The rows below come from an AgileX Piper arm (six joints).
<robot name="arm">
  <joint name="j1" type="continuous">
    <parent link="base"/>
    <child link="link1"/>
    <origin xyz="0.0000 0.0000 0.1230" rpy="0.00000 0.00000 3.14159"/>
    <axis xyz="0 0 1"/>
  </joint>
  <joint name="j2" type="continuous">
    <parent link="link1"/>
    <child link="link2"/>
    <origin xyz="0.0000 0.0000 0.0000" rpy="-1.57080 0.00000 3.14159"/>
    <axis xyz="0 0 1"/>
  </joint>
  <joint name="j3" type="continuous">
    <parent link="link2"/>
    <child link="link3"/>
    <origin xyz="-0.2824 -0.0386 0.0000" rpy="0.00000 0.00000 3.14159"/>
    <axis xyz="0 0 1"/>
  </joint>
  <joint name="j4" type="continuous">
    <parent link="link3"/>
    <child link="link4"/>
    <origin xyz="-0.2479 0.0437 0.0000" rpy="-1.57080 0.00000 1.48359"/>
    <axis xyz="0 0 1"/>
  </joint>
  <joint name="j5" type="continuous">
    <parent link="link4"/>
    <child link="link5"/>
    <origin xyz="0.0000 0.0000 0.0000" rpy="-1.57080 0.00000 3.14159"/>
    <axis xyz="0 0 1"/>
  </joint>
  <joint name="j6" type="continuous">
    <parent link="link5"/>
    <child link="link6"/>
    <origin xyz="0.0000 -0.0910 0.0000" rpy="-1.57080 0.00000 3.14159"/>
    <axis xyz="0 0 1"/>
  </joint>
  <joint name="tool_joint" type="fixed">
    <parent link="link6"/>
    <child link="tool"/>
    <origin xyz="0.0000 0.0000 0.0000" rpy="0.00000 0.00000 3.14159"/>
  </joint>
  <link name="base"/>
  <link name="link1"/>
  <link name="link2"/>
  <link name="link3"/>
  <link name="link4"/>
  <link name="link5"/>
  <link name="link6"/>
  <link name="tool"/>
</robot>
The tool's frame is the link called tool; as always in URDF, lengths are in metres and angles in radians. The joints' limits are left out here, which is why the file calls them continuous.
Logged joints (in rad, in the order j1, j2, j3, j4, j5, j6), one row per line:
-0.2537 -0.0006 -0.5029 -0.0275 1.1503 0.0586
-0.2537 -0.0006 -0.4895 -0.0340 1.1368 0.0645
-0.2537 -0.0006 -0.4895 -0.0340 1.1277 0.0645
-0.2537 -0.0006 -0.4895 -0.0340 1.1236 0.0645
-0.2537 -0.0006 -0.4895 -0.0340 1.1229 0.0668
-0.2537 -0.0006 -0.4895 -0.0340 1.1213 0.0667
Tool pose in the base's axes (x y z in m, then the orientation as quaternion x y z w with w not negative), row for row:
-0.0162 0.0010 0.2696 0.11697 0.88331 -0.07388 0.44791
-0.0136 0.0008 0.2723 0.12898 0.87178 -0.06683 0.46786
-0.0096 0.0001 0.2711 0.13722 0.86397 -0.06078 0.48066
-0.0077 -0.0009 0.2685 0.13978 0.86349 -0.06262 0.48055
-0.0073 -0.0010 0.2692 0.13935 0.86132 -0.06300 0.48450
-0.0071 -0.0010 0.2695 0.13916 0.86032 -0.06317 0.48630
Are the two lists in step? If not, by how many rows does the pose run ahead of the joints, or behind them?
The pose runs 2 rows behind the joints: the pose in row i belongs to the joints in row i - 2.
